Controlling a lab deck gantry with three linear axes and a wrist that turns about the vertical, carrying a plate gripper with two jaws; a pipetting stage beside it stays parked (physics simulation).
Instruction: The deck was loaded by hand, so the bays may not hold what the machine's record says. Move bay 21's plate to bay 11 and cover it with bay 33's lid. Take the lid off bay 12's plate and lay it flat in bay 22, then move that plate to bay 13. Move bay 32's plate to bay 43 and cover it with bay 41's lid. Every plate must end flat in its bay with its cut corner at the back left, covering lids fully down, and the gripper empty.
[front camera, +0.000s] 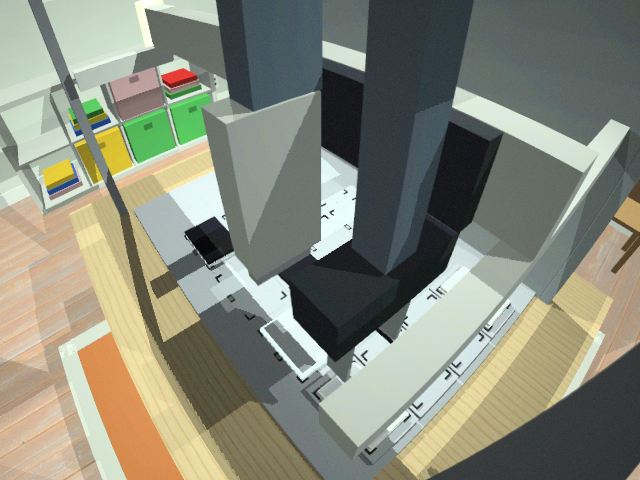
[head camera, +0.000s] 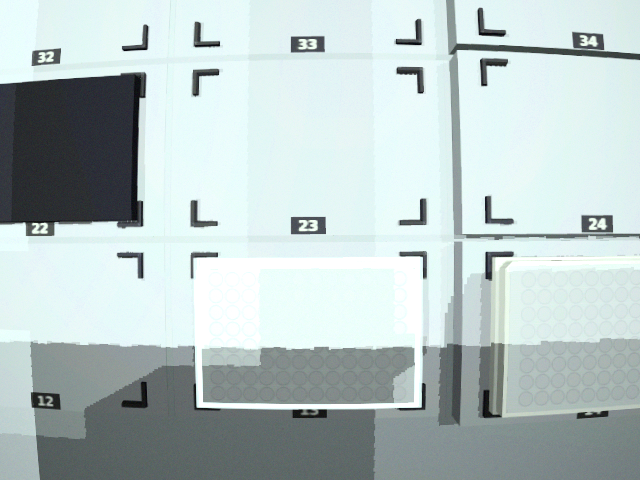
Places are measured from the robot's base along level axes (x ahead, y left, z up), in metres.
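Pixels of known places: gripper, fingertip midpoint: (front camera: 362, 353); robot's base, link origin: (front camera: 185, 236).
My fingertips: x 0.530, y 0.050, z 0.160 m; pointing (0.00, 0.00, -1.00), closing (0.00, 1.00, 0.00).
Observation:
For each thing: its top centre in the pictures, then the offset to it from my fingertips.
- clear plate with a bright rim, top centre: (head camera: 307, 337) (front camera: 298, 338) dy -0.007, dx -0.138, dz -0.146 m
- black lid, top centre: (head camera: 32, 150) (front camera: 291, 259) dy +0.100, dx -0.302, dz -0.152 m
- black-topped plate, top centre: (front camera: 211, 237) dy -0.007, dx -0.466, dz -0.143 m
- cream-rimmed plate, top centre: (head camera: 613, 336) (front camera: 362, 402) dy -0.007, dx +0.026, dz -0.131 m
My gripper (front camera: 368, 353) is open and empty, with deck marks showing between its jaws, high over the deck just right of bay 13's plate in the front view. A clear plate with a bright rim (front camera: 294, 348) (head camera: 310, 379) lies flat in bay 13, its wells visible; its cut corner cannot be made out. A black lid (head camera: 72, 149) lies in bay 22, partly out of the head view. A black-topped plate (front camera: 209, 237) sits in bay 11. Bays 12, 23 and 33 show no plate where visible in the head view. Bay 43 is hidden behind the gripper body.
A cream-rimmed plate (head camera: 578, 330) stands in bay 14, cut off at the head view's right edge. The grey pipetting stage (front camera: 273, 191) hangs left of the gripper column. A pale beam (front camera: 413, 356) crosses the front right. A thin grey post (front camera: 90, 118) stands at the left.

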